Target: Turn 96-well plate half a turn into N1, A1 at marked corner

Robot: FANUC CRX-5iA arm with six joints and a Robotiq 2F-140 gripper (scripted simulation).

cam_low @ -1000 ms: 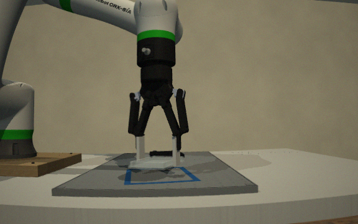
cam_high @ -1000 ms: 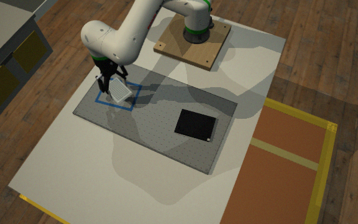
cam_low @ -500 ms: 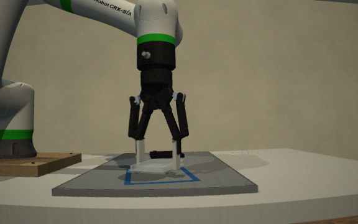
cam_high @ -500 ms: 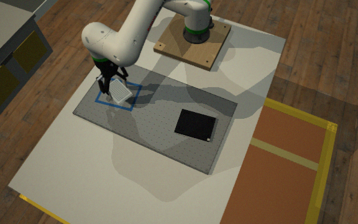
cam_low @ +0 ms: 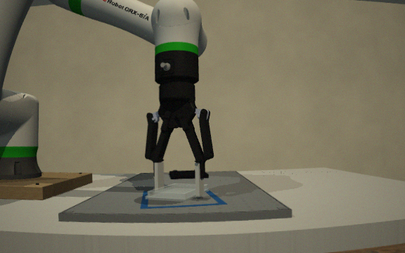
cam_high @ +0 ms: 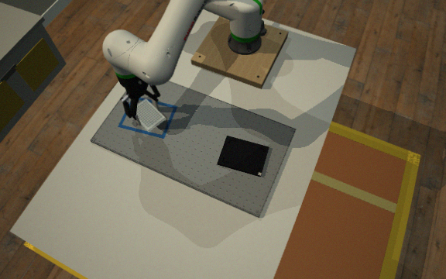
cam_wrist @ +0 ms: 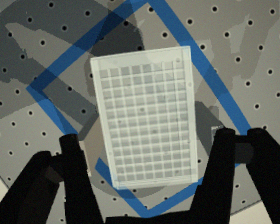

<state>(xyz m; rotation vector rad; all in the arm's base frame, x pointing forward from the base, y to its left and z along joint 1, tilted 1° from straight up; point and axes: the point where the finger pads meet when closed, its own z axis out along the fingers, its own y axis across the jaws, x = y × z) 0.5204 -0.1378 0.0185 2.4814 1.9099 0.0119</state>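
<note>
My gripper is now 20 mm above the 96-well plate. The rest, counted from my hand: A1 mark: 10 mm behind, 490 mm to the left, 20 mm below.
</note>
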